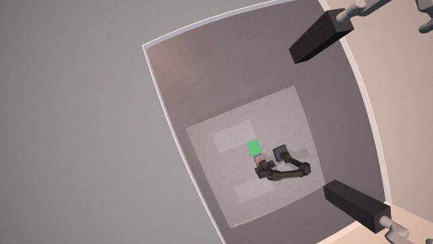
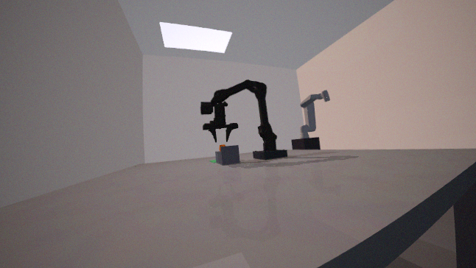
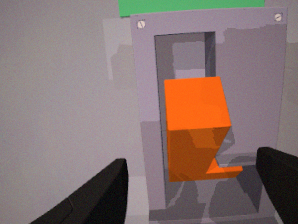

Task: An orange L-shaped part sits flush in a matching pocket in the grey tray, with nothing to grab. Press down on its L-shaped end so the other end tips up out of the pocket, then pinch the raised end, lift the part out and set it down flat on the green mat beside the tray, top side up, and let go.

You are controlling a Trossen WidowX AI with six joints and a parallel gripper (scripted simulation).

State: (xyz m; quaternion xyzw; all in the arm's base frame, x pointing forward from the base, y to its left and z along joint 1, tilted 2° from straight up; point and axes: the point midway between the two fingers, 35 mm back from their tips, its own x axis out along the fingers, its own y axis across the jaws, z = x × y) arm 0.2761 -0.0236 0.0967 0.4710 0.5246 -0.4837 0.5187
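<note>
Right now my gripper tip is 70 mm above the orange L-shaped part, 30 mm to the right of it and 20 mm past it. From my gripper tip the other things lie so: green mat: 150 mm to the right, 130 mm below, 10 mm behind.
</note>
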